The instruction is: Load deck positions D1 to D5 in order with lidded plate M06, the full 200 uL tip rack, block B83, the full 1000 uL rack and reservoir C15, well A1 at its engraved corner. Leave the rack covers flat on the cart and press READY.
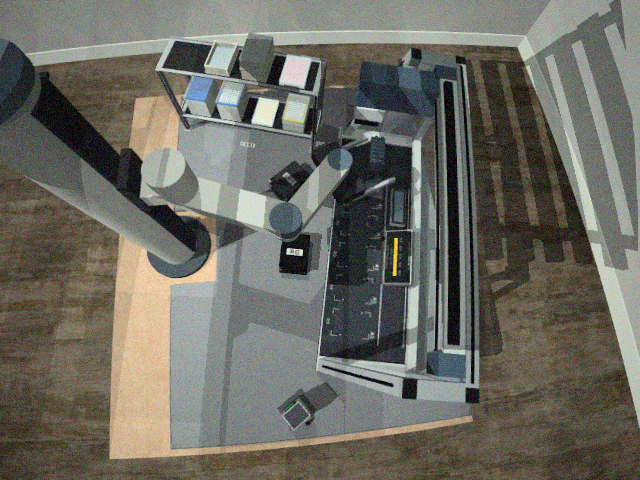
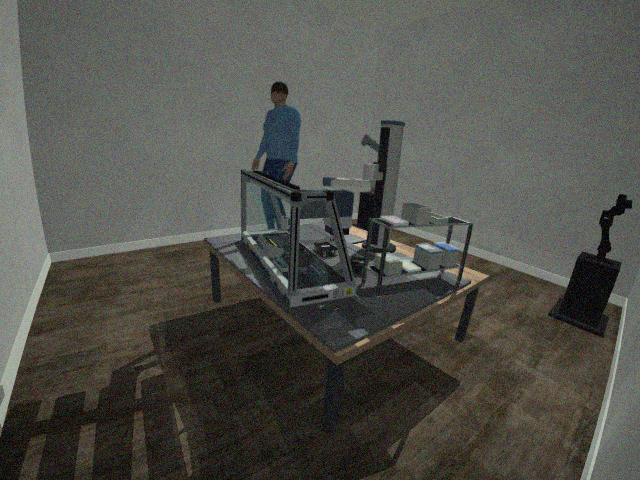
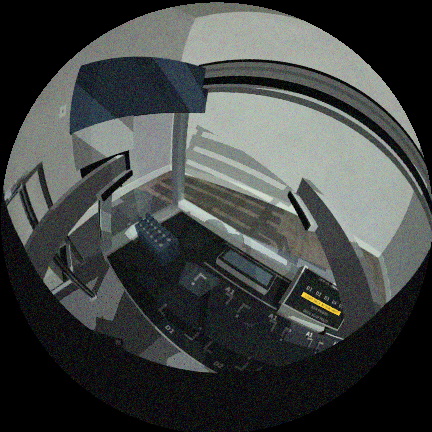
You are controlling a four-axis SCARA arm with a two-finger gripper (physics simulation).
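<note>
My gripper (image 1: pixel 382 159) (image 3: pixel 208 168) is open and empty, its fingers spread wide above the back end of the dark deck (image 1: pixel 356 310) (image 3: pixel 235 335), near D1. No labware shows on the marked deck positions. The cart (image 1: pixel 173 98) (image 2: pixel 464 253) carries a tray-like box (image 1: pixel 222 58), a grey box (image 1: pixel 256 56) and a pink-topped plate (image 1: pixel 295 71) on top. Below stand a blue-topped rack (image 1: pixel 199 95), a blue-rimmed tip rack (image 1: pixel 231 100), a pale yellow plate (image 1: pixel 265 112) and a yellow-rimmed rack (image 1: pixel 296 111). Their labels are unreadable. The touch panel (image 1: pixel 403 258) (image 3: pixel 315 290) shows a yellow bar.
A blue studded block (image 1: pixel 377 149) (image 3: pixel 157 237) stands at the deck's back end. Two black boxes (image 1: pixel 294 263) (image 1: pixel 290 179) lie between arm and deck. The deck's frame (image 1: pixel 361 376) surrounds it, with a dark blue head (image 1: pixel 387 85) (image 3: pixel 135 87) above. A person (image 2: pixel 281 134) stands behind the table.
</note>
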